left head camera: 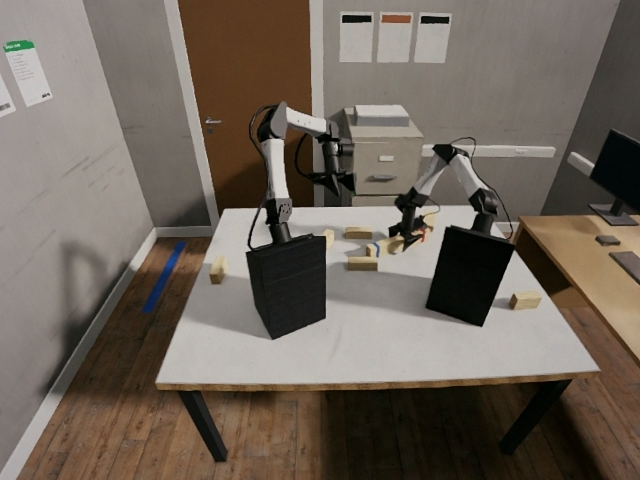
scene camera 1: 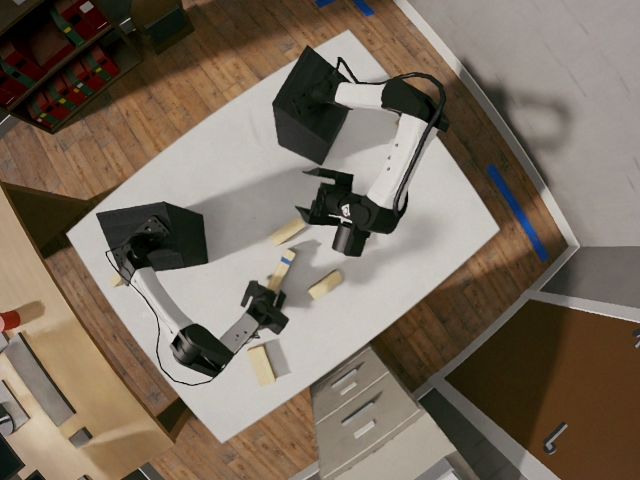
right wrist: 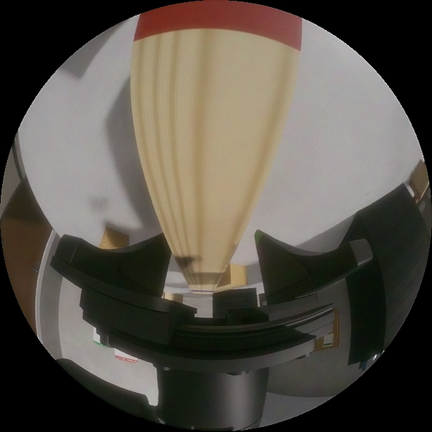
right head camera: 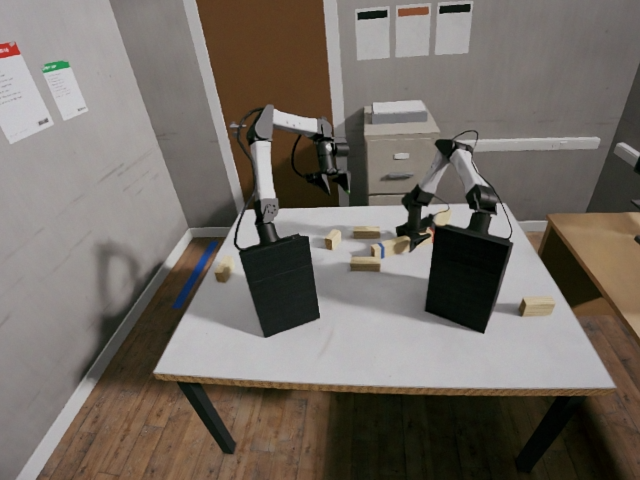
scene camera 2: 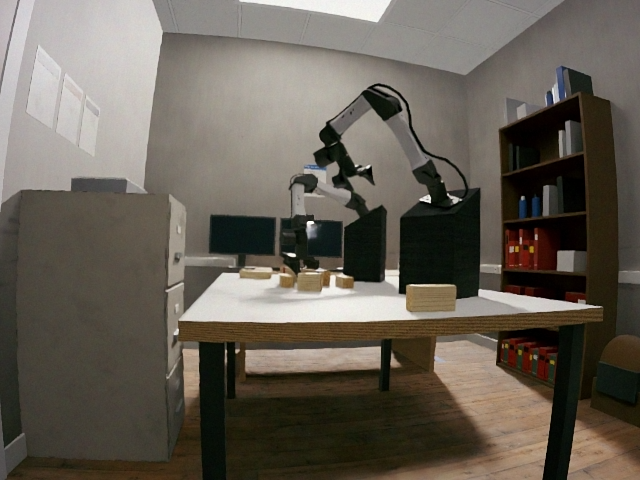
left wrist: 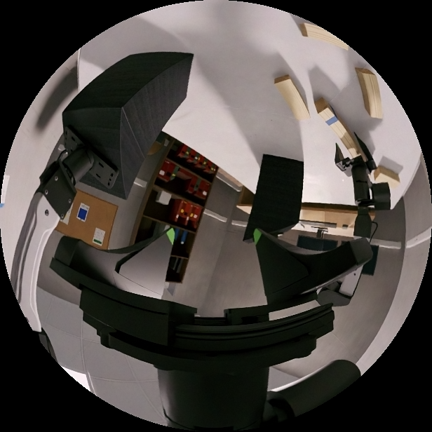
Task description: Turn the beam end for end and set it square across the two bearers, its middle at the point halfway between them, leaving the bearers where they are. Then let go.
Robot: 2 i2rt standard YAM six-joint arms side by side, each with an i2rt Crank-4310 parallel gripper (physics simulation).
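Where they show: left gripper, fingertip midpoint: (left head camera: 346,195) (scene camera 1: 300,189) (right head camera: 339,195) (scene camera 2: 364,189); right gripper, fingertip midpoint: (left head camera: 396,247) (scene camera 1: 269,286) (right head camera: 404,247); left arm's base, origin of the base link: (left head camera: 283,244) (scene camera 1: 318,94) (right head camera: 270,244) (scene camera 2: 440,201); right arm's base, origin of the base link: (left head camera: 479,234) (scene camera 1: 140,241) (right head camera: 476,234).
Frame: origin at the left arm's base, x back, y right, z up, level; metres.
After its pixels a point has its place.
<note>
The beam (left head camera: 387,245) {x -0.386, y 0.397, z -0.273 m} (right head camera: 394,246) {x -0.390, y 0.404, z -0.281 m} (scene camera 1: 279,274) {x -0.406, y 0.388, z -0.266 m} (left wrist: 344,131) (right wrist: 215,125) lies slantwise, low at the table. Its blue-banded end is near the gap between the bearers, its red-banded end farther right in the head views. The near bearer (left head camera: 362,264) {x -0.266, y 0.282, z -0.293 m} (right head camera: 364,264) {x -0.267, y 0.282, z -0.291 m} (scene camera 1: 288,230) {x -0.288, y 0.279, z -0.285 m} (left wrist: 292,97) and far bearer (left head camera: 358,233) {x -0.507, y 0.266, z -0.297 m} (right head camera: 366,232) {x -0.507, y 0.267, z -0.292 m} (scene camera 1: 325,284) {x -0.526, y 0.267, z -0.285 m} (left wrist: 370,93) are parallel wooden blocks. My right gripper (left head camera: 416,238) (right head camera: 421,237) (right wrist: 214,231) is open, its fingers astride the beam between the bands. My left gripper (left head camera: 345,192) {x -0.231, y 0.202, z 0.064 m} (right head camera: 339,191) {x -0.231, y 0.202, z 0.064 m} (scene camera 1: 302,190) {x -0.231, y 0.202, z 0.064 m} (left wrist: 213,230) is open and empty, high above the table.
Loose blocks lie beside the bearers (right head camera: 332,239) {x -0.409, y 0.118, z -0.270 m}, beyond the red end (scene camera 1: 262,364) {x -0.665, y 0.630, z -0.291 m}, near the left edge (left head camera: 218,269) {x -0.156, y -0.325, z -0.266 m} and near the right edge (left head camera: 525,300) {x -0.069, y 0.913, z -0.275 m} in the left head view. Black arm mounts (left head camera: 288,289) {x 0.096, y 0.025, z -0.110 m} (left head camera: 469,276) {x -0.013, y 0.638, z -0.114 m} stand on the table. A filing cabinet (left head camera: 385,147) stands behind.
</note>
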